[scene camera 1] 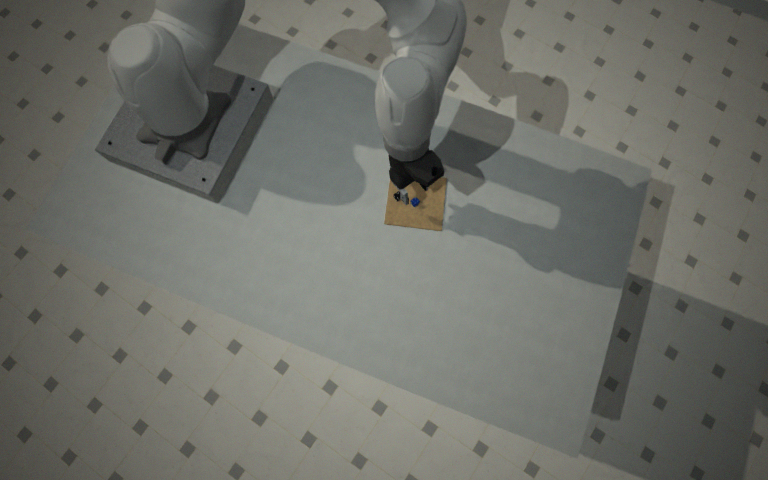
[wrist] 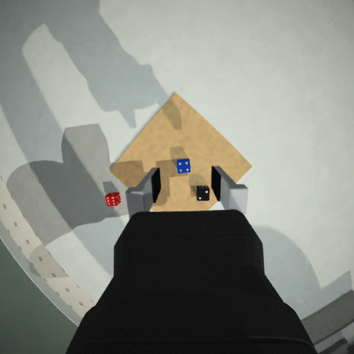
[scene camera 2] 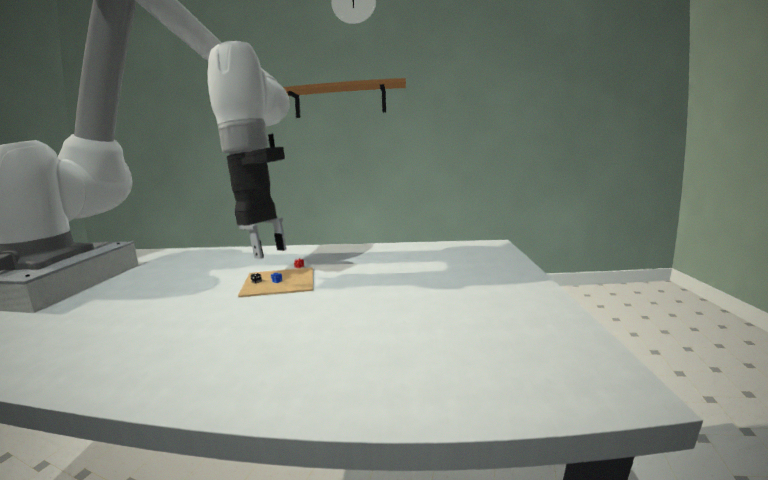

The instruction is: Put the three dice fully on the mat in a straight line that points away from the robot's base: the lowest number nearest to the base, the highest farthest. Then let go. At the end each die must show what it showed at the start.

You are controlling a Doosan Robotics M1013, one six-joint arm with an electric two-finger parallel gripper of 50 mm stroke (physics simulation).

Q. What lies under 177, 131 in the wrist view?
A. A tan square mat.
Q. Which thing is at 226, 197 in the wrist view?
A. The gripper.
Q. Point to a tan square mat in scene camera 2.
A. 293, 280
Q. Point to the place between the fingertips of the gripper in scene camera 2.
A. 270, 253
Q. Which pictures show the tan square mat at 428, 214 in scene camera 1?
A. Scene camera 1, the wrist view and scene camera 2: all of them.
